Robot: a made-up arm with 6 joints.
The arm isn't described. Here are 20 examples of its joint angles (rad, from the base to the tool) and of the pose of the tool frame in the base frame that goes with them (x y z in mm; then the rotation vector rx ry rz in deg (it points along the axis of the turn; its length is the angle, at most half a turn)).
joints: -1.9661 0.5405 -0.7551 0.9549 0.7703 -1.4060
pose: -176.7 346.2 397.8 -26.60 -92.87 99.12
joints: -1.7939 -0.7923 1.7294 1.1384 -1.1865 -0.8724
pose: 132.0 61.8 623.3 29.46 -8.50 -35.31
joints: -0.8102 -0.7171 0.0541 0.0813 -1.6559 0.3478
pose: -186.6 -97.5 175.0 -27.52 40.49 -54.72
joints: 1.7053 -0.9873 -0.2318 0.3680 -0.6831 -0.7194
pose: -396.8 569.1 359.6 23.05 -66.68 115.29
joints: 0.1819 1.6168 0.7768 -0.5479 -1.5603 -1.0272
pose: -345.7 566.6 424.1 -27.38 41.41 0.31
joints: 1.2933 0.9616 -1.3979 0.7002 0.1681 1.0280
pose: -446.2 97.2 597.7 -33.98 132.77 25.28
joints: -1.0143 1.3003 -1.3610 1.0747 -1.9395 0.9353
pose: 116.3 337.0 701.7 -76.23 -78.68 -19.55
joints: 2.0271 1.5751 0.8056 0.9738 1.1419 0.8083
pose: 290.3 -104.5 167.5 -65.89 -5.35 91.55
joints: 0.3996 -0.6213 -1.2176 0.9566 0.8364 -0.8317
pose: -837.4 40.0 479.5 -66.17 90.77 -35.12
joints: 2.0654 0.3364 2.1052 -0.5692 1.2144 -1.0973
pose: -92.5 379.6 965.9 35.69 -128.22 30.26
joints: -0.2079 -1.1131 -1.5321 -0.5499 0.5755 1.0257
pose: -693.9 231.5 267.5 2.36 63.38 4.21
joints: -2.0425 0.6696 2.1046 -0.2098 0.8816 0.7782
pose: -148.3 -473.9 693.2 -125.36 14.65 -21.75
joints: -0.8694 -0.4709 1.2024 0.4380 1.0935 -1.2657
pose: -289.3 292.6 754.8 53.76 -45.95 43.43
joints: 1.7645 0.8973 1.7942 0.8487 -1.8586 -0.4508
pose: 376.8 -108.8 513.2 43.39 6.48 -128.75
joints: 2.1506 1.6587 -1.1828 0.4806 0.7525 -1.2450
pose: 75.5 -390.5 325.3 -70.74 32.68 -50.37
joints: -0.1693 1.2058 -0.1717 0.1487 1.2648 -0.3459
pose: -461.6 402.3 255.9 -0.57 -17.61 134.69
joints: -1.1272 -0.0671 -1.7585 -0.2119 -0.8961 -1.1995
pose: -74.6 -369.2 706.4 -89.24 -68.66 -86.20
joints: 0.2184 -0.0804 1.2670 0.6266 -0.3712 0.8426
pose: -65.8 479.4 377.5 -24.81 -17.86 33.40
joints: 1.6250 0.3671 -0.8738 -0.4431 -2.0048 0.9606
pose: -27.6 113.4 87.8 45.57 83.92 -133.74
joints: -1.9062 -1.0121 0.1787 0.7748 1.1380 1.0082
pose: 121.0 -479.4 255.9 76.32 6.86 -151.80
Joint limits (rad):
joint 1: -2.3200..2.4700
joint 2: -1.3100..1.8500
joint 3: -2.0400..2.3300
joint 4: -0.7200..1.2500
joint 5: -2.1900..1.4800
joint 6: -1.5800..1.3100
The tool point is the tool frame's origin. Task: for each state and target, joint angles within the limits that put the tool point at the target. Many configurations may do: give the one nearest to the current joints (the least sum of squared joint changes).
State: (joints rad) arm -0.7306 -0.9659 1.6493 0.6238 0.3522 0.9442
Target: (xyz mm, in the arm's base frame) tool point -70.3 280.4 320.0
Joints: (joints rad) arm -0.1178 -0.2829 1.4437 1.0851 0.1720 0.7513
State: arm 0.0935 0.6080 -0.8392 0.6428 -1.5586 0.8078
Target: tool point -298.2 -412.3 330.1
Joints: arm -0.3469 0.0335 -0.8728 0.7150 -1.6207 0.8913
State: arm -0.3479 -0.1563 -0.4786 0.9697 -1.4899 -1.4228
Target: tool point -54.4 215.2 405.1
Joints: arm -0.7370 0.6453 0.1623 0.3655 -1.2809 -1.1166
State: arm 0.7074 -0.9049 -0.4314 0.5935 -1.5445 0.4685
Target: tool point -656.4 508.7 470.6
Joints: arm 1.2948 -0.6050 -0.5495 0.7070 -1.7327 -0.0019
